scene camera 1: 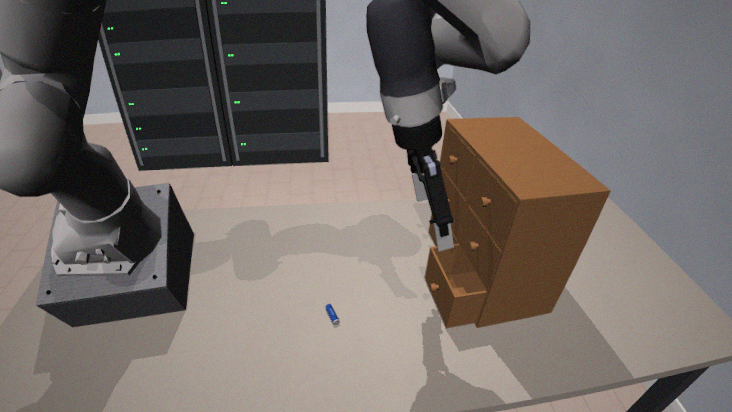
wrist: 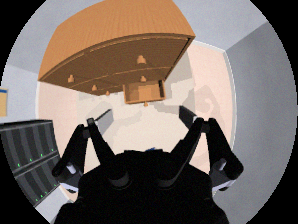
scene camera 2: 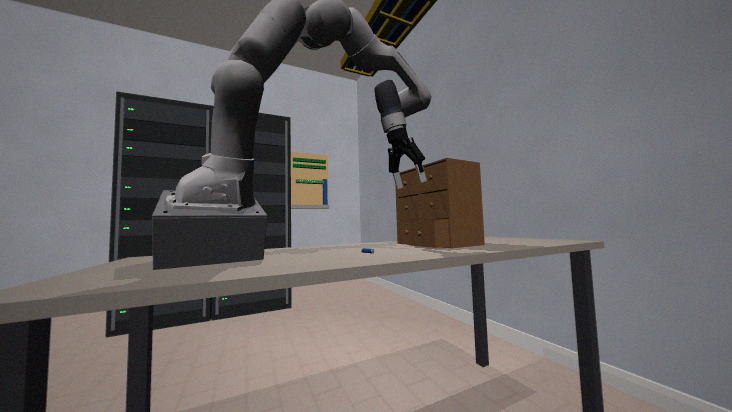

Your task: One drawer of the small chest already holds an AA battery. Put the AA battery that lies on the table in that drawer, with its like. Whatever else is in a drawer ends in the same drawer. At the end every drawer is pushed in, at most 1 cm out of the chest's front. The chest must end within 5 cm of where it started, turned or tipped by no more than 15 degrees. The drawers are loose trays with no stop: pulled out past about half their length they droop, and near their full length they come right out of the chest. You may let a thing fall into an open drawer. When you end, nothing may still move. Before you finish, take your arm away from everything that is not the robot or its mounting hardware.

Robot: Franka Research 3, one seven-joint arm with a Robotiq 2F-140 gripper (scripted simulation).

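Scene camera 1 shows my gripper [scene camera 1: 433, 221], a wooden chest [scene camera 1: 558, 202], a drawer [scene camera 1: 456, 310], a drawer [scene camera 1: 456, 200] and a drawer [scene camera 1: 458, 158]. The wrist view gives my gripper [wrist: 145, 113] and a drawer [wrist: 150, 51]. Visible in scene camera 2: the wooden chest [scene camera 2: 465, 212] and my gripper [scene camera 2: 410, 185].
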